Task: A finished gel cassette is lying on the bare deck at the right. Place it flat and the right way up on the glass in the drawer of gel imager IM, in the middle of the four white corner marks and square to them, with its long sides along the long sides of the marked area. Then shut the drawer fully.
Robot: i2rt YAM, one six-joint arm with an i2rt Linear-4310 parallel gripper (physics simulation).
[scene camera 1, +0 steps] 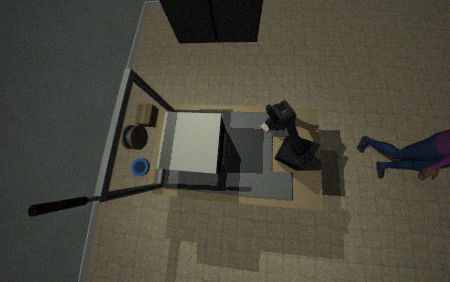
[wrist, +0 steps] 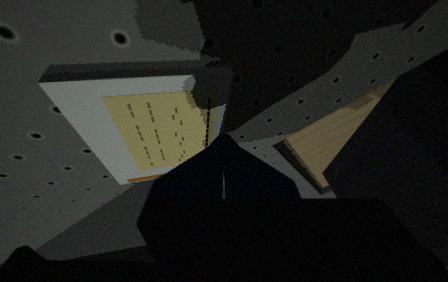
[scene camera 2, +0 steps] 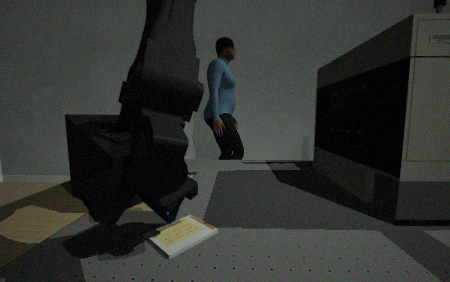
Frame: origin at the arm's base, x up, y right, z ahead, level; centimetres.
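Seen in the pictures: gripper, fingertip midpoint: (scene camera 1: 269,129) (wrist: 223,141) (scene camera 2: 171,221); arm's base, link origin: (scene camera 1: 298,151) (scene camera 2: 128,129).
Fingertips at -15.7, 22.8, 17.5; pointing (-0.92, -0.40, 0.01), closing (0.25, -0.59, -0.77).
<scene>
Offsets run from my fingertips to a thing's middle, as dx, dy, dz. Level surfaces: height alone.
The gel cassette @[-0.5, +3.1, +2.7] (scene camera 1: 265,127) (scene camera 2: 184,235) (wrist: 150,125) lies flat on the perforated deck @[dx -0.7] (scene camera 2: 310,250), with its yellow gel area facing up and an orange strip along one short edge. My gripper (scene camera 2: 171,218) (wrist: 223,141) is shut and empty. Its fingertips are close beside the cassette and slightly above the deck; contact cannot be told. Part of the cassette is hidden behind the fingers in the wrist view. The large white box with a dark front @[+17.8, -18.1, +63.1] (scene camera 1: 192,142) (scene camera 2: 432,110) appears to be the imager. The drawer glass and its corner marks cannot be made out.
A wooden surface @[dx -2.1] (wrist: 337,137) shows beyond the deck edge. A brown box (scene camera 1: 146,115), a dark round container (scene camera 1: 136,137) and a blue round item (scene camera 1: 140,167) stand beyond the imager, near a dark frame (scene camera 1: 116,135). A person in blue (scene camera 2: 221,85) stands behind.
</scene>
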